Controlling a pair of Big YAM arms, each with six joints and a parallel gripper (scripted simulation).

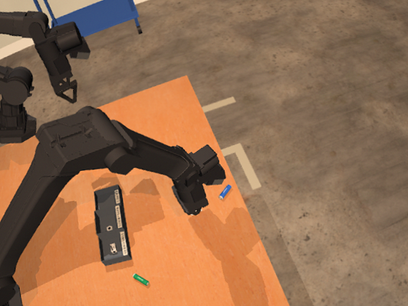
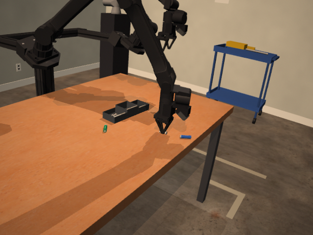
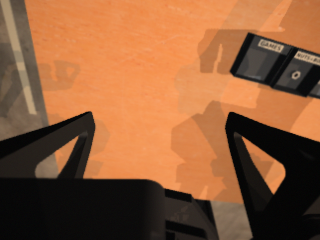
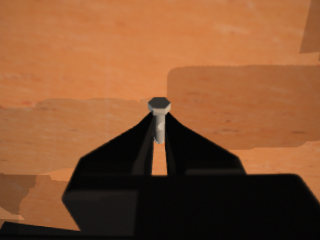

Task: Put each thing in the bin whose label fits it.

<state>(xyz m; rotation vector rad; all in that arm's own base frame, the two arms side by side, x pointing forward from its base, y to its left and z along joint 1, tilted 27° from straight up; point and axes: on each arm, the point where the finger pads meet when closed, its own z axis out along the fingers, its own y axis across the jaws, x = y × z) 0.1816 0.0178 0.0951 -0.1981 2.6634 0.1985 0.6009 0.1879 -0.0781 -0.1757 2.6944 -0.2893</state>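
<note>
Right now my right hand is 260 mm past the nut and 10 mm to the right of it. The rest, counted from my right hand: bolt: 10 mm ahead; green battery: 190 mm behind, 180 mm to the right; blue battery: 90 mm ahead, 40 mm to the left.
</note>
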